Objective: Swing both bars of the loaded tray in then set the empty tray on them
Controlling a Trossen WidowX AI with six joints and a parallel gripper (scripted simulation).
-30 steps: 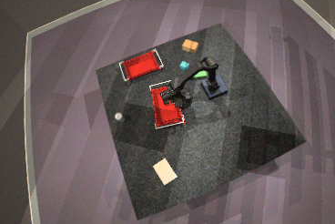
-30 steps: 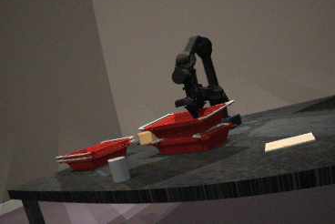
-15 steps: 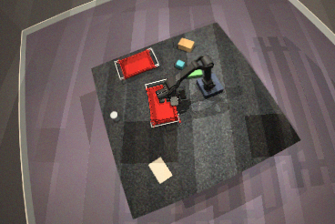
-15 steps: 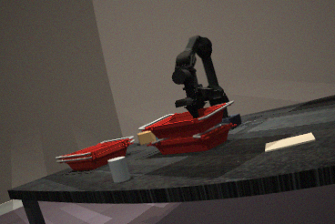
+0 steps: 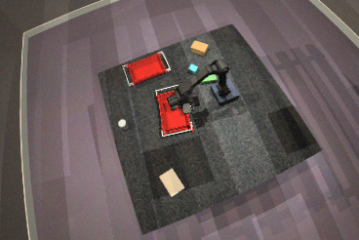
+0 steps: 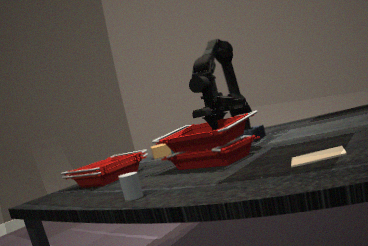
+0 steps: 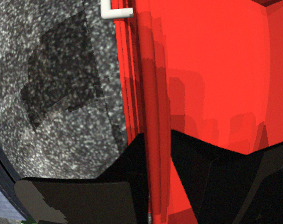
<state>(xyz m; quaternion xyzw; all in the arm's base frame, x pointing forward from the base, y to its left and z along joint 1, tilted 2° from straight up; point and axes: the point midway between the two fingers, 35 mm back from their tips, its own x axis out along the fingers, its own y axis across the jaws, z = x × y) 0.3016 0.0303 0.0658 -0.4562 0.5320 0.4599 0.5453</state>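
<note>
The red tray is 80 mm ahead of my gripper tip, 10 mm to the right of it and 20 mm above it. Round my gripper tip: green block (260 mm behind, 220 mm to the right, 70 mm below); cyan block (180 mm behind, 330 mm to the right, 70 mm below); flat beige plate (240 mm ahead, 410 mm to the left, 90 mm below).
</note>
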